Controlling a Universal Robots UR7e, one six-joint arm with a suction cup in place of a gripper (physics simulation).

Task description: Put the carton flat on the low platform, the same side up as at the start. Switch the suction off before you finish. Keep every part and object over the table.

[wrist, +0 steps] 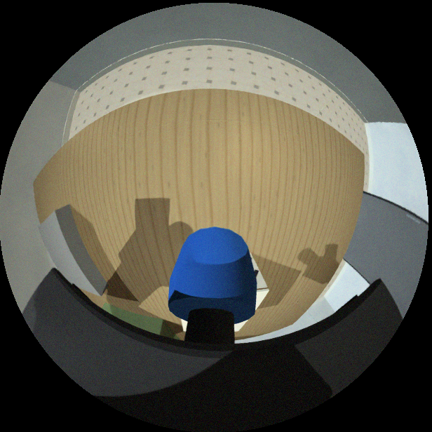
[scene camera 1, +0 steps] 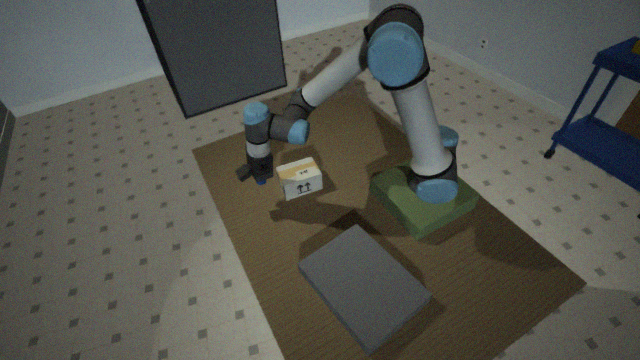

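The white carton with an orange-yellow band sits on the brown table, two arrows on its front face pointing up. In the wrist view, part of the carton shows behind the blue suction cup, which hides much of it. My gripper, the blue suction cup, points down over the table at the carton's left in the scene view. It is apart from the carton and holds nothing. The low grey platform lies flat toward the front of the table, apart from the carton.
The arm stands on a green base block on the wooden table. A dark grey panel stands behind the table's far edge. A blue cart stands off to the right on the floor.
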